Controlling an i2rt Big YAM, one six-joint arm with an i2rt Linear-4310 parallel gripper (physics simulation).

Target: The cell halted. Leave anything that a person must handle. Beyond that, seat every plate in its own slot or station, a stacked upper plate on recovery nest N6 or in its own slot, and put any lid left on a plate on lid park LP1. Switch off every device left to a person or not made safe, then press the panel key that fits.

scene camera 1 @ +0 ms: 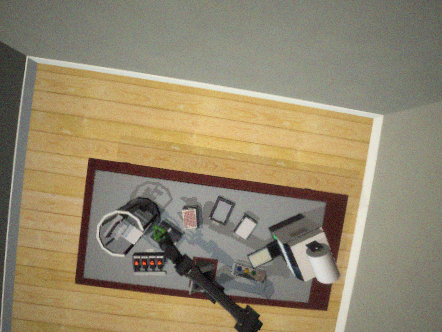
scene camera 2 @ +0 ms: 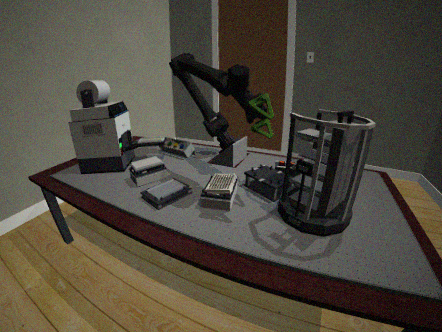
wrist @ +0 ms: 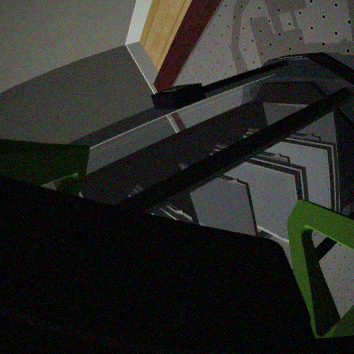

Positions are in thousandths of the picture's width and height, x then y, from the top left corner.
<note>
My gripper (scene camera 2: 617,387) is open, holding nothing. Also in view: a round plate hotel (scene camera 2: 739,471).
My gripper is seen too in the wrist view (wrist: 558,530). The round plate hotel is seen too in scene camera 1 (scene camera 1: 318,637) and in the wrist view (wrist: 493,436).
</note>
